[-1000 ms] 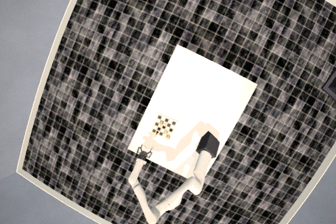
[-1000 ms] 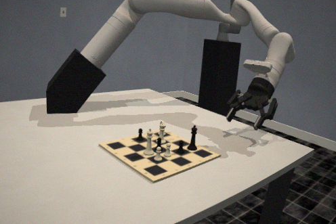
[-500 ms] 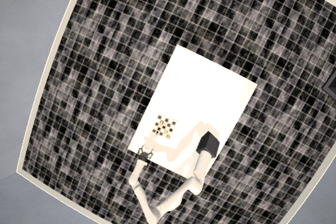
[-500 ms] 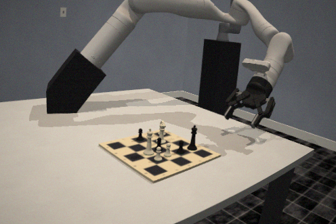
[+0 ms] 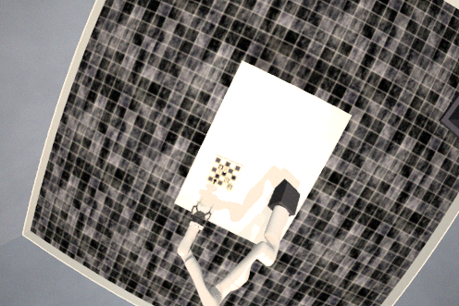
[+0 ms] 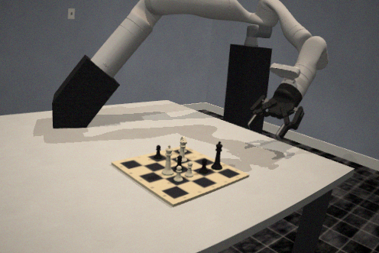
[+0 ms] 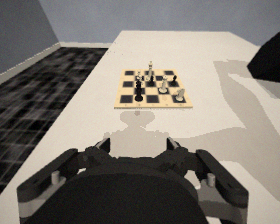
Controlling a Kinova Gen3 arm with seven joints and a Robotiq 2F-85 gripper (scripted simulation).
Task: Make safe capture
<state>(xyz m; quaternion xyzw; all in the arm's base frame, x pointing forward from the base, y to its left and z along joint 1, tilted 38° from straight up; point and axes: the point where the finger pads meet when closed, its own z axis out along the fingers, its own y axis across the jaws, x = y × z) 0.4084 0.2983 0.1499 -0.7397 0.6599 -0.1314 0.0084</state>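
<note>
Right now my hand is 29 cm to the left of the tall white piece, 3 cm short of it and 3 cm above it. Also, from my hand: tall black piece 17 cm to the right, 4 cm ahead, 3 cm below; then board 25 cm to the right, 6 cm below, 2 cm ahead.
</note>
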